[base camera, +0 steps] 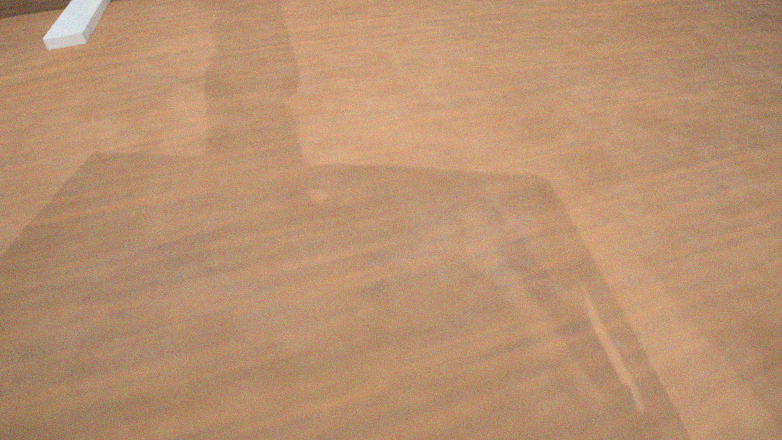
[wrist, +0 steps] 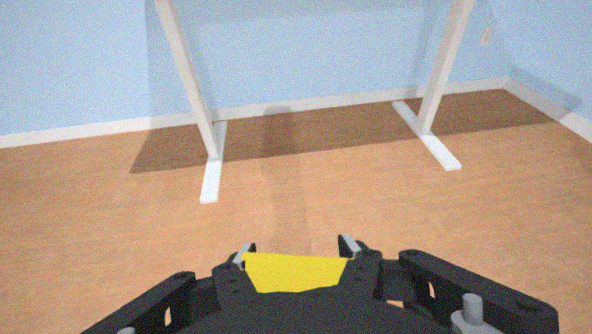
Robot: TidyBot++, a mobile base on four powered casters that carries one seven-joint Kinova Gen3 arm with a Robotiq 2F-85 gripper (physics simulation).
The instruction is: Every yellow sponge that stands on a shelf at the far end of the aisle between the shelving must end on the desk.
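Frame: origin at the arm's base, x ahead, y left, z up, level; metres.
Seen in the pictures: gripper, between the fingertips: (wrist: 297, 253).
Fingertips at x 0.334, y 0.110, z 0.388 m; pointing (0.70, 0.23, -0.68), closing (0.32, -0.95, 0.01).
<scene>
Offsets run from my fingertips to a thing's top centre. "*": to the spot under its first point. Level surfaces: height alone.
A yellow sponge @(* dx -0.026, dy -0.007, dz +0.031 m) (wrist: 296, 273) is between the fingers at the bottom of the wrist view. My gripper (wrist: 297, 253) is shut on it and holds it up above the floor. The desk's two white legs @(* dx +0.851, dy +0.731, dz -0.282 m) (wrist: 187, 75) (base camera: 76, 27) stand ahead against the wall in the wrist view, and the end of one foot shows at the top left of the base view. The desk's top does not show in either view. The shelves do not show either.
The desk's left foot (wrist: 212, 175) and right foot (wrist: 440, 150) reach out over the wooden floor @(dz -0.785 m) (wrist: 125, 215) (base camera: 437, 109). A light blue wall (wrist: 310, 55) with a white baseboard stands behind, with a corner at the right. Shadows fall on the floor.
</scene>
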